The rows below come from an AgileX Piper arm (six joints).
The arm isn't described. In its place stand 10 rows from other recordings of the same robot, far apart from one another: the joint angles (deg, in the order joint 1, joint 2, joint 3, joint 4, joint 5, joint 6), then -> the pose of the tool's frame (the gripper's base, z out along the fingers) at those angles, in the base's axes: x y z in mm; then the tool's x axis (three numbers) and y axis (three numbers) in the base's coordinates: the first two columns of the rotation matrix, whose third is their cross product.
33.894 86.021 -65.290 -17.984 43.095 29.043 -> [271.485, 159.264, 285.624, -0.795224, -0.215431, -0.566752, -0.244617, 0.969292, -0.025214]
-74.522 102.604 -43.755 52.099 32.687 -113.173 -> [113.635, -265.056, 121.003, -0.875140, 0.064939, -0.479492, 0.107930, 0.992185, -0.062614]
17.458 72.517 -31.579 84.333 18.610 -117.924 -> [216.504, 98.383, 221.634, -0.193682, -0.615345, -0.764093, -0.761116, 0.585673, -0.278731]
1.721 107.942 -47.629 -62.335 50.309 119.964 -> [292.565, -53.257, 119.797, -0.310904, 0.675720, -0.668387, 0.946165, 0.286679, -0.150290]
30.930 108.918 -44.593 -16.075 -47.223 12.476 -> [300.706, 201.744, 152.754, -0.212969, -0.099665, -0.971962, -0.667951, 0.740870, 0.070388]
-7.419 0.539 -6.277 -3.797 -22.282 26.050 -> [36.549, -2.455, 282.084, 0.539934, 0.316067, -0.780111, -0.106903, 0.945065, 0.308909]
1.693 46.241 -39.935 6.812 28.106 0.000 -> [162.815, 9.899, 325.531, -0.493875, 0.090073, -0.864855, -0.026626, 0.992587, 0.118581]
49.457 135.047 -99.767 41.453 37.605 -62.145 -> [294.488, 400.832, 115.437, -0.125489, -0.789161, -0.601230, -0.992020, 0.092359, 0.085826]
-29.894 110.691 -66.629 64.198 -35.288 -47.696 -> [337.532, -248.635, 203.541, -0.146645, 0.283518, -0.947688, 0.891991, 0.452045, -0.002789]
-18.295 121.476 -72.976 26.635 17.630 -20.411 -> [405.824, -121.161, 109.444, -0.791676, 0.355148, -0.497111, 0.317444, 0.934342, 0.161971]
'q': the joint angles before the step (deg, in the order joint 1, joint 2, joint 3, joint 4, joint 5, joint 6). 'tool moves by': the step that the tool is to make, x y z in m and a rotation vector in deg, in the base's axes. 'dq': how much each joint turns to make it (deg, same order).
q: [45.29, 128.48, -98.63, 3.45, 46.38, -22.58]
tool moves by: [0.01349, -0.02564, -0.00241, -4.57, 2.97, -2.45]
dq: [-3.22, 0.00, 0.00, -1.53, 5.30, 0.11]
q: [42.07, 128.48, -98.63, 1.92, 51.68, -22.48]
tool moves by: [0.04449, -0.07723, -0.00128, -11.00, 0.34, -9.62]
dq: [-9.39, 0.00, 0.01, -10.03, 7.13, 4.18]
